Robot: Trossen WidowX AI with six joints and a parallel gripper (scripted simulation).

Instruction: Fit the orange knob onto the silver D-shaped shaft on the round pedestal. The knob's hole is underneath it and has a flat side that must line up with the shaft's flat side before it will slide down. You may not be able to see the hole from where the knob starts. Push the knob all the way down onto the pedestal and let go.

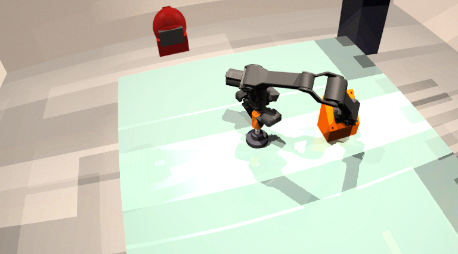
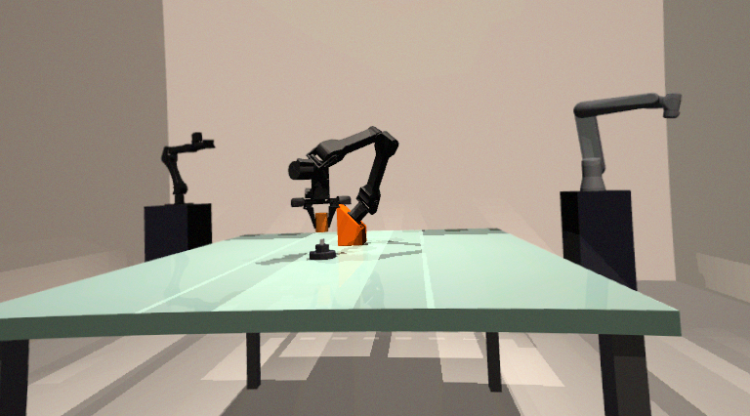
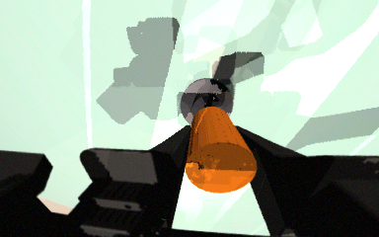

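Right now the orange knob is 3 cm above my gripper tip. The rest, counted from my gripper tip: pedestal: 6 cm below.
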